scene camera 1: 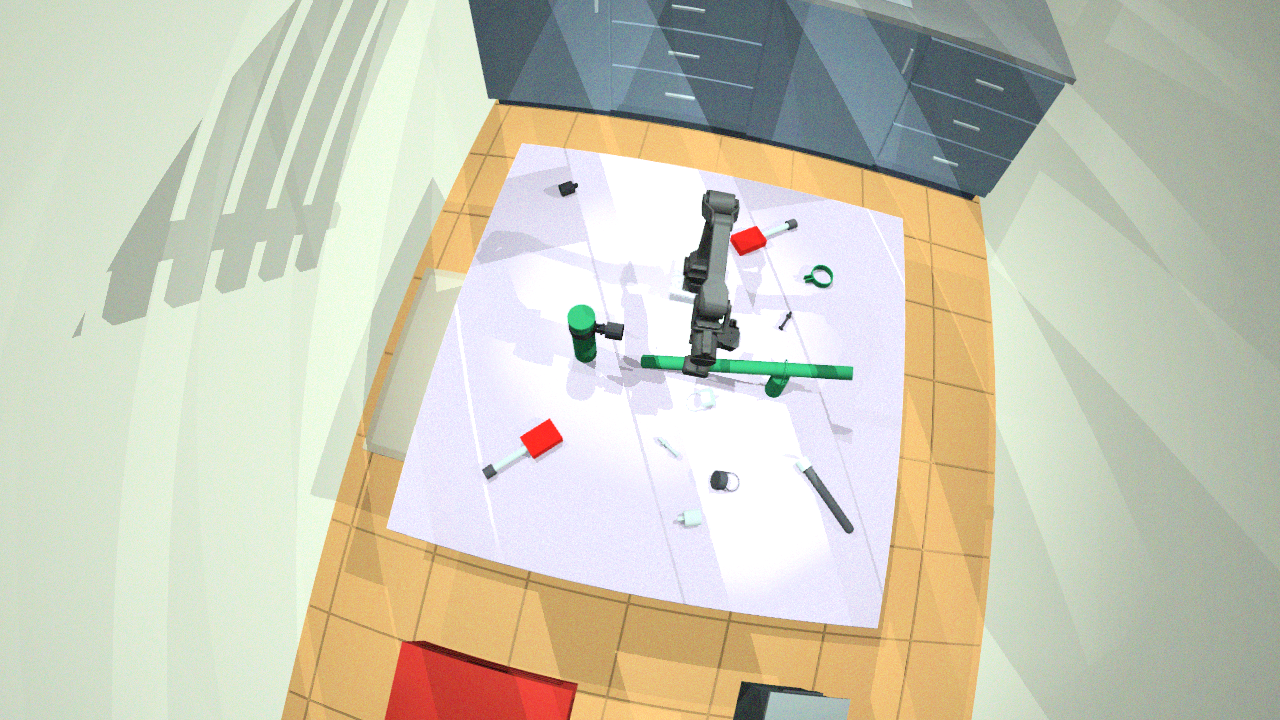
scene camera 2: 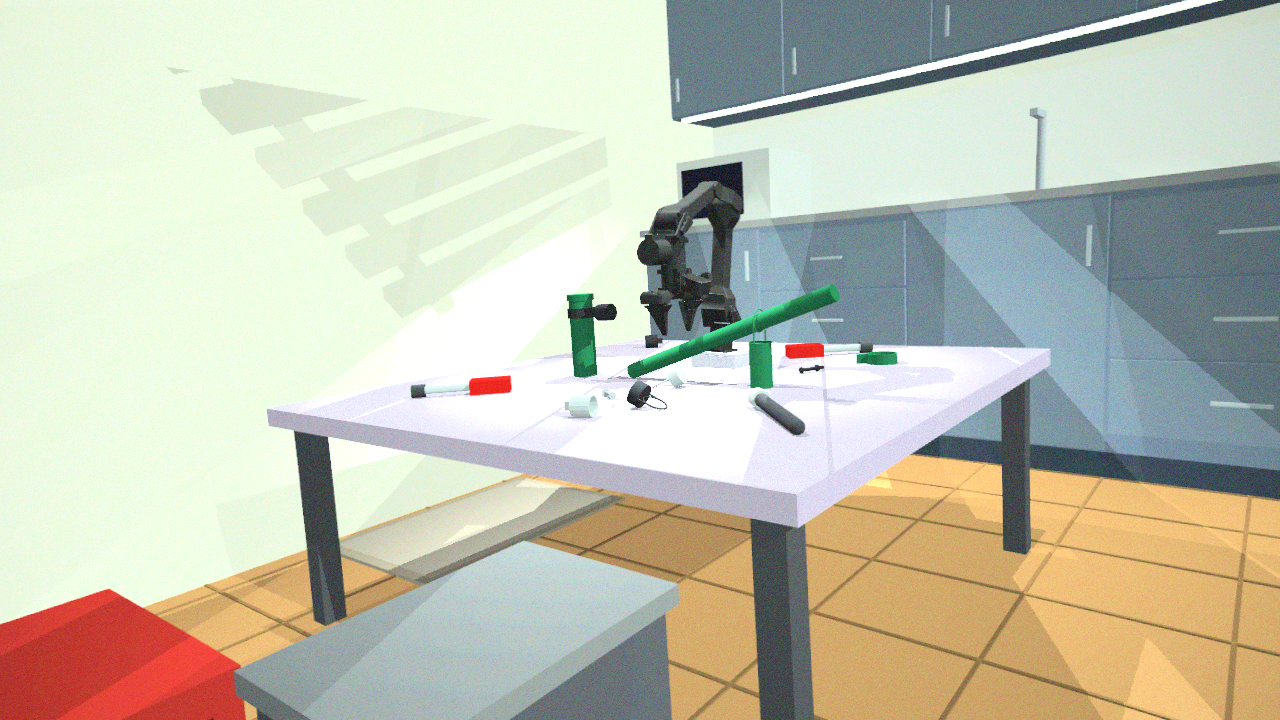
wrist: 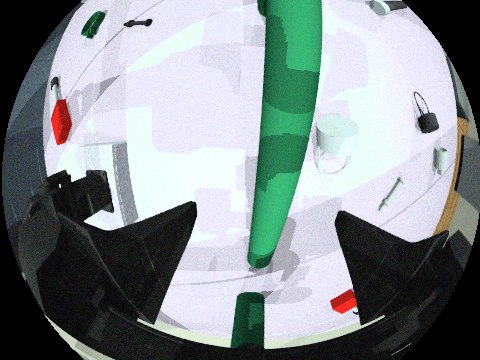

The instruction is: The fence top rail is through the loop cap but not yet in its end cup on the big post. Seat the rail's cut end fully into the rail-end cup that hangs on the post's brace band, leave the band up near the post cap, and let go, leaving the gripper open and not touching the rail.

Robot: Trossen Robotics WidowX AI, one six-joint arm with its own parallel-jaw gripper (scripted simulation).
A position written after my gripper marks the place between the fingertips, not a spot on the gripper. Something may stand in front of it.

My gripper (scene camera 2: pixel 676 333) is open, holding nothing. Also in view: a green top rail (scene camera 2: pixel 742 328), a short green post (scene camera 2: pixel 760 352) and a big green post (scene camera 2: pixel 582 330).
The green top rail shows as well in scene camera 1 (scene camera 1: pixel 764 368) and in the wrist view (wrist: pixel 292 59). My gripper shows as well in scene camera 1 (scene camera 1: pixel 697 353) and in the wrist view (wrist: pixel 270 214). The big green post shows as well in scene camera 1 (scene camera 1: pixel 581 318).
